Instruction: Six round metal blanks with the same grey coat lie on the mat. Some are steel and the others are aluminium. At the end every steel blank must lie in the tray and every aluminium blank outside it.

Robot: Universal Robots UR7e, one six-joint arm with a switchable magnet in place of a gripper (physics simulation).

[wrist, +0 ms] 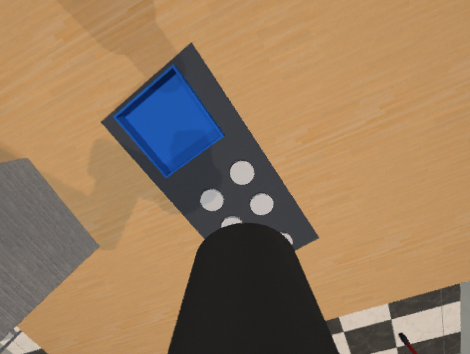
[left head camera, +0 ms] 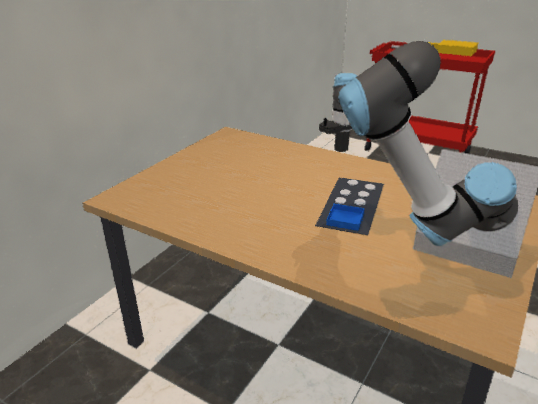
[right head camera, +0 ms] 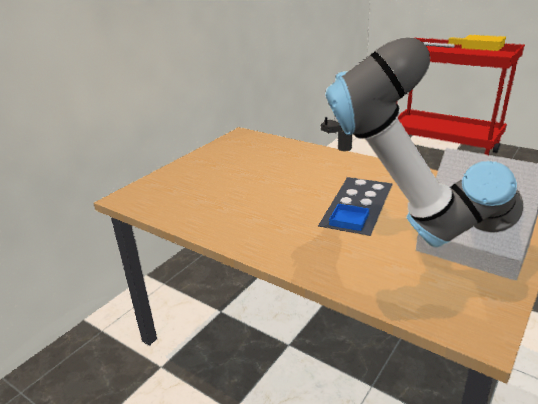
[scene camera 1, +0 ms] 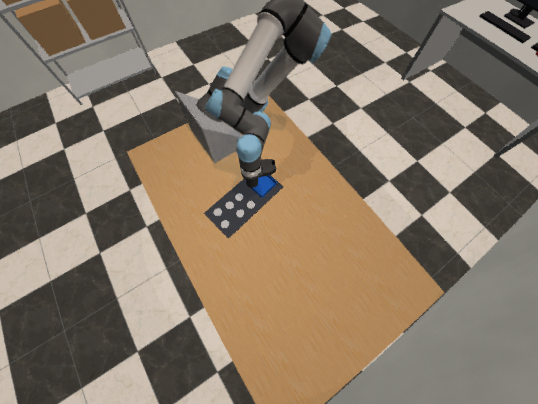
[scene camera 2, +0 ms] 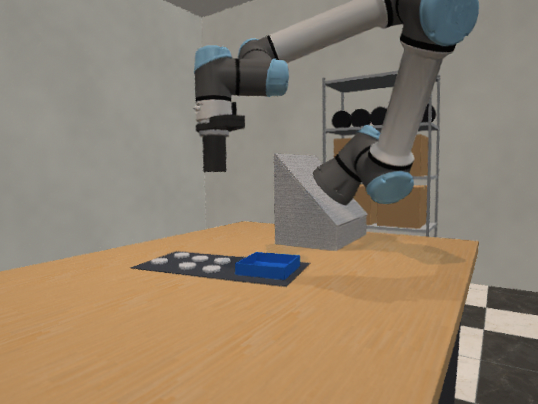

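Several round pale-grey blanks, among them one near the tray (left head camera: 360,202) (right head camera: 366,202) (scene camera 2: 211,269) (wrist: 242,172), lie flat and apart in two rows on the dark mat (left head camera: 370,210) (scene camera 2: 165,267) (wrist: 240,145). Steel and aluminium look alike. The blue tray (left head camera: 344,223) (right head camera: 347,223) (scene camera 1: 264,186) (scene camera 2: 260,270) (wrist: 165,125) stands at one end of the mat and is empty. My magnet (left head camera: 341,148) (right head camera: 345,148) (scene camera 1: 252,184) (scene camera 2: 214,170) (wrist: 245,227), a black cylinder, hangs high above the table with no blank visible under it. In the wrist view it hides part of the blank rows.
A grey wedge-shaped base (left head camera: 465,257) (scene camera 2: 305,220) (wrist: 40,240) carries the arm on the wooden table (left head camera: 200,200) (scene camera 2: 200,340). A red cart (left head camera: 445,131) (right head camera: 452,127) stands behind the table. A shelf rack (scene camera 2: 324,110) stands farther back.
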